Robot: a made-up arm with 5 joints.
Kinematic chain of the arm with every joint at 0, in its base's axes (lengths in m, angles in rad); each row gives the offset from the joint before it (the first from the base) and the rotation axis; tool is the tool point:
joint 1: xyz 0 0 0.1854 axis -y
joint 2: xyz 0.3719 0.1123 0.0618 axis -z
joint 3: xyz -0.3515 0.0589 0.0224 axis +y
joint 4: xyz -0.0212 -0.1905 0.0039 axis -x
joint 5: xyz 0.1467 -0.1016 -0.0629 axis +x
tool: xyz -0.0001 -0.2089 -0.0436
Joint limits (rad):
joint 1: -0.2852..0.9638
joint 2: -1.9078..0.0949
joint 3: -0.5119..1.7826
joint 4: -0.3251..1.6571
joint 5: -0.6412..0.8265
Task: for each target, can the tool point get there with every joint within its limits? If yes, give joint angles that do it. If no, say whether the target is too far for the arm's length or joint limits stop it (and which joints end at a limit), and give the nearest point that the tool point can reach.
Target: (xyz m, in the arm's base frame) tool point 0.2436 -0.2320 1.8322
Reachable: no: too far | nearest point 0.1999 -0.0964 1.0763 | short by 0.769 m
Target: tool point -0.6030 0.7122 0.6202
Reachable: no: joint limits stop it (at a limit: joint 2, joint 3, joint 4, joint 5) | nearest point -0.3276 0.0702 0.4216 | short by 0.726 m
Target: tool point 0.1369 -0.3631 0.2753
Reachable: yes | joints 0.5985 -0.0757 1.1200 0.5931 0.1472
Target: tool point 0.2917 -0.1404 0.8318
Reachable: yes | joints 0.8320 -1.2075 0.5228 1.5003 0.6529
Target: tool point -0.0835 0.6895 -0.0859
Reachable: no: joint limits stop it (at a limit: joint 1, joint 2, joint 3, joint 4, joint 5) | nearest point 0.2365 0.0419 0.0113 | short by 0.729 m
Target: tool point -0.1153 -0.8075 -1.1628
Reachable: no: too far | nearest point 0.2390 -0.4012 -0.1164 | short by 1.177 m
